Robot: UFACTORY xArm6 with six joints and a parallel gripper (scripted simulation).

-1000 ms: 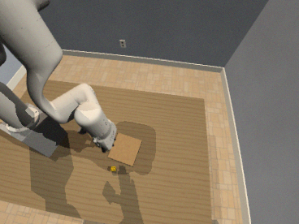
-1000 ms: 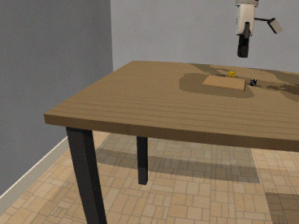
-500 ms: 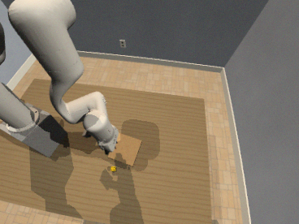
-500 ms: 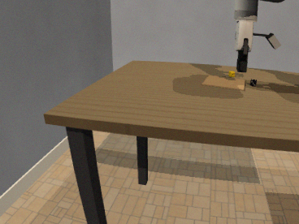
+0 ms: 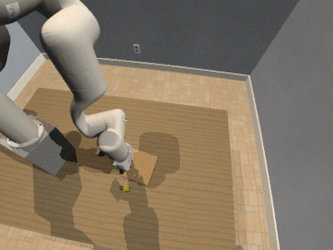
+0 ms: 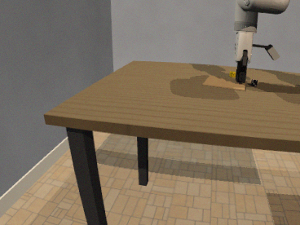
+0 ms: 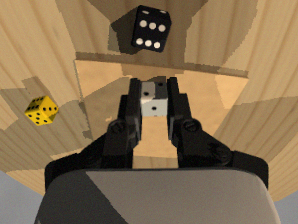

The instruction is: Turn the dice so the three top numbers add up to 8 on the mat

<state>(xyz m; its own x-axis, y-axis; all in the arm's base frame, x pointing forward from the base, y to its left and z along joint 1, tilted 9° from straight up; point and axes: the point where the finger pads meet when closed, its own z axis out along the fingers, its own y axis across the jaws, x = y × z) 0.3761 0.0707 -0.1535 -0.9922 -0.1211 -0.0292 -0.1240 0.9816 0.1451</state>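
My hand is 1 cm above the white die. From my hand the other things lie so: black die 5 cm behind, 2 cm below, 1 cm to the right; tan mat 5 cm ahead, 3 cm below, 1 cm to the left; yellow die 11 cm to the right, 3 cm ahead, 2 cm below.
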